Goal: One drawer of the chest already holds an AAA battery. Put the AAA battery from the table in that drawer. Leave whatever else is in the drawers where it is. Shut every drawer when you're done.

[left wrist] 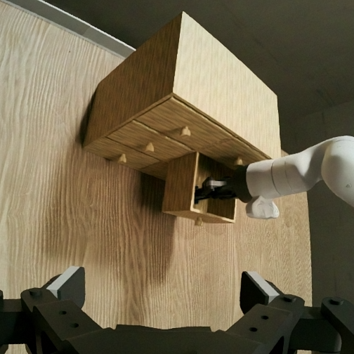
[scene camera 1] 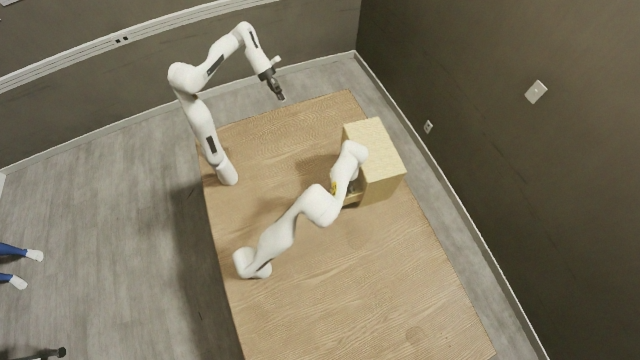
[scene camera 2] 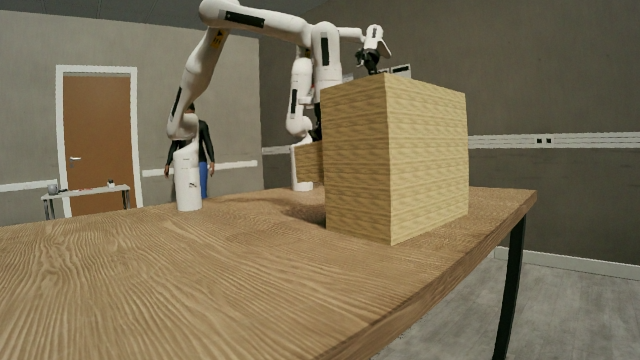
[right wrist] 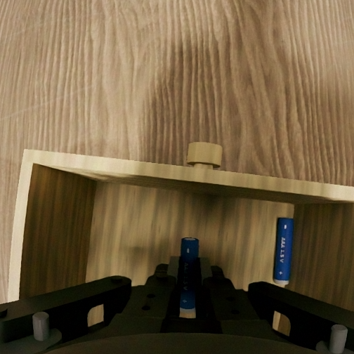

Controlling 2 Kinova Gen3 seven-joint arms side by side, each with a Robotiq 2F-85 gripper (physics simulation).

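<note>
A pale wooden chest [scene camera 1: 382, 155] [scene camera 2: 430, 160] [left wrist: 225, 85] stands on the table with one drawer [scene camera 2: 309, 162] [left wrist: 181, 192] [right wrist: 125, 165] pulled out. A blue AAA battery [right wrist: 283, 250] lies in that drawer, near its right wall in the right wrist view. My right gripper [left wrist: 195, 194] [right wrist: 188, 272] is shut on another blue AAA battery [right wrist: 189, 247] and is down inside the open drawer, between its walls. Whether the held battery touches the drawer floor is unclear. My left gripper [scene camera 1: 283, 99] [left wrist: 162, 287] is open and empty, high up and away from the chest.
The chest's other drawers, with small knobs [left wrist: 185, 131] [left wrist: 149, 147] [left wrist: 122, 158], look shut. The right arm [scene camera 1: 320, 205] reaches over the table [scene camera 1: 380, 280] [scene camera 2: 150, 280] to the open drawer. A wall stands behind the chest.
</note>
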